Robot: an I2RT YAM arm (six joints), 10 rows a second.
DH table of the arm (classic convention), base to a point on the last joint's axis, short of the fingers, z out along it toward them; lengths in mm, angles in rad. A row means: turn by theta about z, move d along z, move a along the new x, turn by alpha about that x. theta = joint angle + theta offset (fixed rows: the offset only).
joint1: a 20, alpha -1.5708, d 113.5, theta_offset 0
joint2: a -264, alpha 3.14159, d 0, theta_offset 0
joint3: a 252.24, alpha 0, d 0, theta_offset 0.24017
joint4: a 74, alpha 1.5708, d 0, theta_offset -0.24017
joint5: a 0, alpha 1.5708, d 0, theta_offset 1.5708
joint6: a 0, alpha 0, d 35.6, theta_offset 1.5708
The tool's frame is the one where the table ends.
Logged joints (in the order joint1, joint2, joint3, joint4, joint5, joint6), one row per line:
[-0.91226 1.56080 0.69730 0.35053 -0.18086 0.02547]
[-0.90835 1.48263 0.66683 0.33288 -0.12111 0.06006]
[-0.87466 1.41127 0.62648 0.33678 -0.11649 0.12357]
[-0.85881 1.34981 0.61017 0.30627 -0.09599 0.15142]
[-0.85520 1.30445 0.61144 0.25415 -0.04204 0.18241]
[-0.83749 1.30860 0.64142 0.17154 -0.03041 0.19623]
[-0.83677 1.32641 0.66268 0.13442 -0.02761 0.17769]
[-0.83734 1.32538 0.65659 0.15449 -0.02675 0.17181]
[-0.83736 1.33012 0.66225 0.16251 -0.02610 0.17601]
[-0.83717 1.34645 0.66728 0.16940 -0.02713 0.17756]
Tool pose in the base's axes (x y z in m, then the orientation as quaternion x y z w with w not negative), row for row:
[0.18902 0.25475 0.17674 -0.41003 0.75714 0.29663 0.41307]
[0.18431 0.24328 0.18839 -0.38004 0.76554 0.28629 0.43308]
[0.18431 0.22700 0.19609 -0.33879 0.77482 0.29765 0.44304]
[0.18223 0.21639 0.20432 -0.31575 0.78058 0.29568 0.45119]
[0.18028 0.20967 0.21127 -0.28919 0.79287 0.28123 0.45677]
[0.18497 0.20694 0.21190 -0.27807 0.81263 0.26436 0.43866]
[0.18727 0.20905 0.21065 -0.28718 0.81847 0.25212 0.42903]
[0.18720 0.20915 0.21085 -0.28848 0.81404 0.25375 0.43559]
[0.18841 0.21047 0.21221 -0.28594 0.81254 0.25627 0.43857]
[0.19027 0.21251 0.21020 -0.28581 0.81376 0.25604 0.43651]
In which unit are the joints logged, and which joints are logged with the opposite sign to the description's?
The joints are logged in radians. Opposite sign: joint1.
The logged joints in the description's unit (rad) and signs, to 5 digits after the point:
[0.91226 1.56080 0.69730 0.35053 -0.18086 0.02547]
[0.90835 1.48263 0.66683 0.33288 -0.12111 0.06006]
[0.87466 1.41127 0.62648 0.33678 -0.11649 0.12357]
[0.85881 1.34981 0.61017 0.30627 -0.09599 0.15142]
[0.85520 1.30445 0.61144 0.25415 -0.04204 0.18241]
[0.83749 1.30860 0.64142 0.17154 -0.03041 0.19623]
[0.83677 1.32641 0.66268 0.13442 -0.02761 0.17769]
[0.83734 1.32538 0.65659 0.15449 -0.02675 0.17181]
[0.83736 1.33012 0.66225 0.16251 -0.02610 0.17601]
[0.83717 1.34645 0.66728 0.16940 -0.02713 0.17756]

